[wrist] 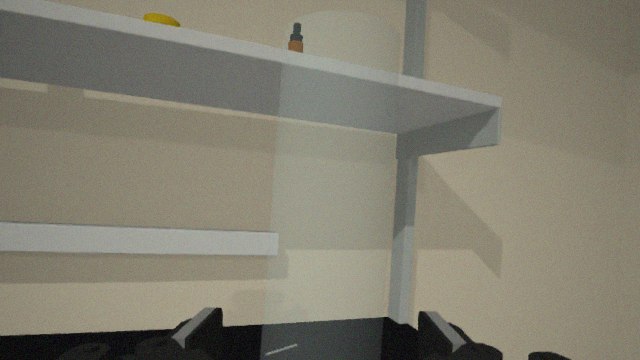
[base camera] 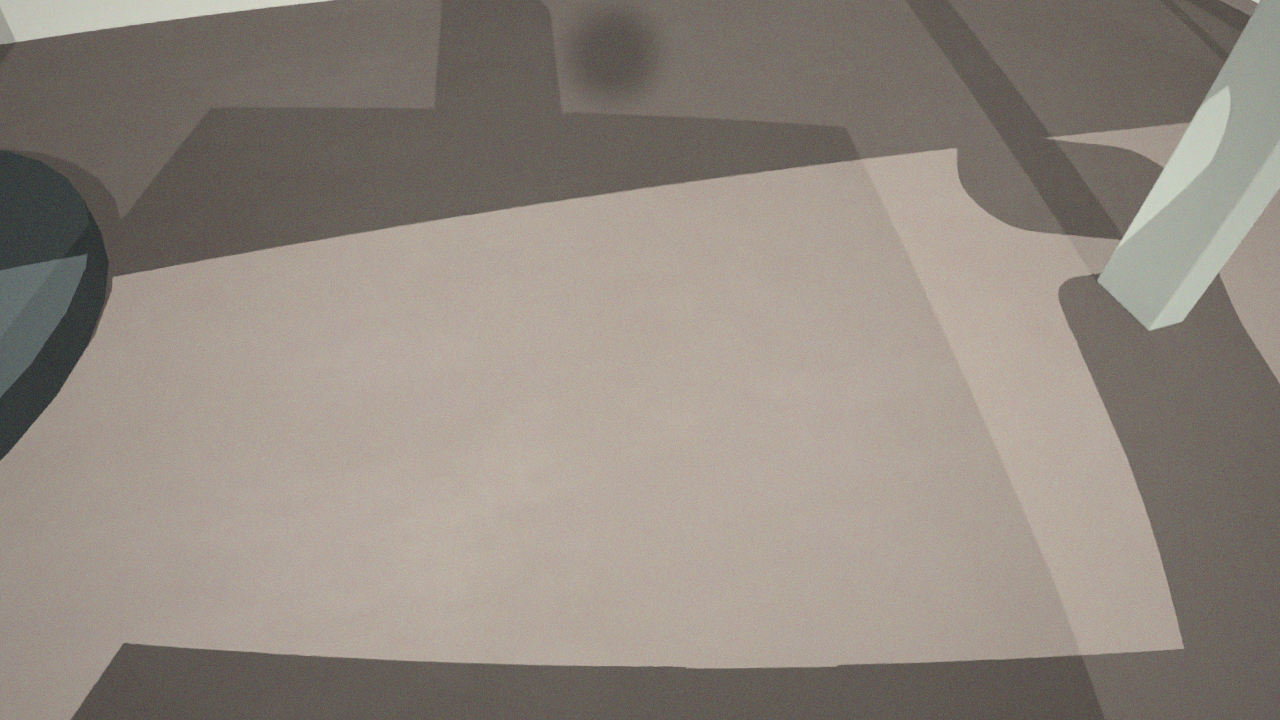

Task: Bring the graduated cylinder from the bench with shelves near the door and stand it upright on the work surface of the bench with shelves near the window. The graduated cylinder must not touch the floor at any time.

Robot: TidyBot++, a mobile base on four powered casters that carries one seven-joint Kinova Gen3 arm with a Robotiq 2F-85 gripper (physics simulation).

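Frame: origin at the arm's base, x ahead, y up, z right, level; millimetres.
Seen in the pictures: gripper, fingertip midpoint: point(wrist: 319, 332).
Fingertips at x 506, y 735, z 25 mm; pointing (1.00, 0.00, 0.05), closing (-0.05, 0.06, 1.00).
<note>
Offsets run from my fingertips to a thing's middle. "spot": to the spot under its first point. Level surfaces: height alone.
The graduated cylinder {spot: dx -48, dy +61, dz -1 mm} point(wrist: 335, 190) shows in the wrist view as a large, see-through upright column, close to the camera. Its rounded top is near the upper edge of the view, and its lower part is between my fingers. My gripper point(wrist: 319, 332) is open, with one finger on each side of the cylinder and a gap visible on both sides. The black work surface {dy -217 mm} point(wrist: 242, 340) of a bench shows behind and below it. The cylinder's base is out of view, so its contact with the surface is hidden. The base camera does not show the gripper or the cylinder.
A grey shelf {dy +221 mm} point(wrist: 200, 75) crosses above the bench, with a dropper bottle point(wrist: 296, 46) and a yellow object {dx +353, dy +270, dz -245 mm} point(wrist: 161, 20) on it. A post point(wrist: 404, 280) and white rail point(wrist: 125, 240) stand behind. The base view shows a pale leg {spot: dx -6, dy -1034, dz +375 mm} point(base camera: 1190, 205) and a dark round object point(base camera: 44, 205).
</note>
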